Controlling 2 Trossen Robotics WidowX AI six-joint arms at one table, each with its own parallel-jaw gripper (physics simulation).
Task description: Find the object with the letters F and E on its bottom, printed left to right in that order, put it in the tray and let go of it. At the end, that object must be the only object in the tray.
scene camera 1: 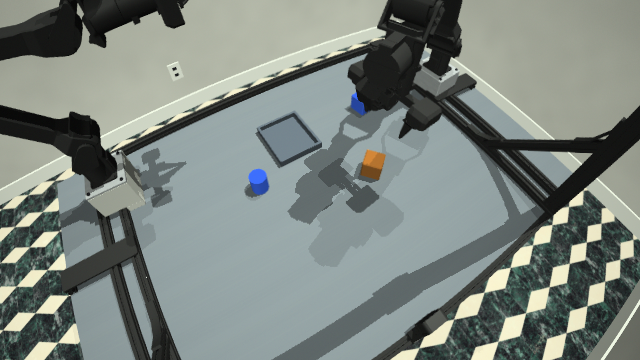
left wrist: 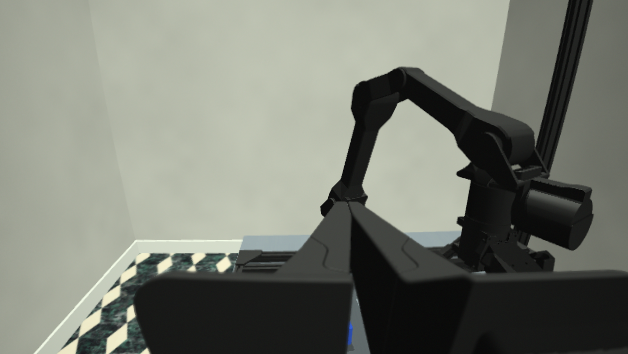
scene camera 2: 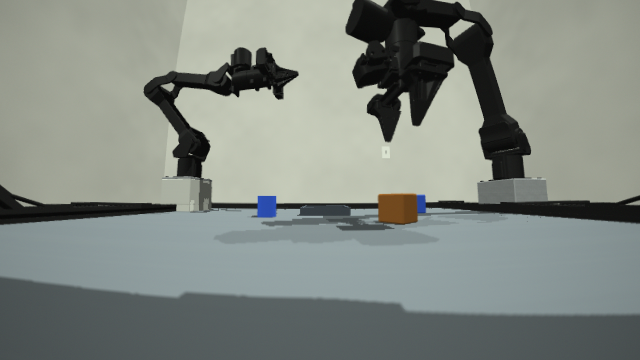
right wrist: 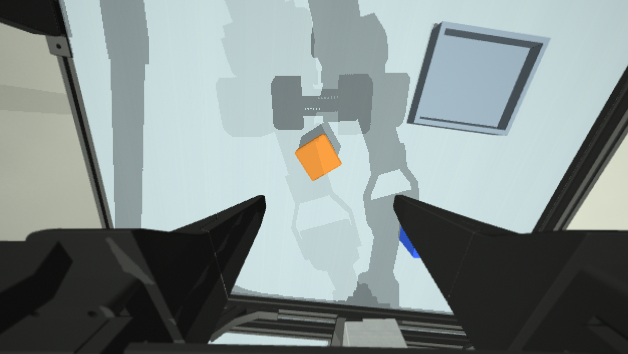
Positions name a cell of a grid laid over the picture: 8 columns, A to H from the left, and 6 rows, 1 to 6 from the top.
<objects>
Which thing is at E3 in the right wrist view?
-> An orange cube.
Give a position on a grey tray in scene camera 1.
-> D3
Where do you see an orange cube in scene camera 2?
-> F4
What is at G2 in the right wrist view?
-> A grey tray.
</objects>
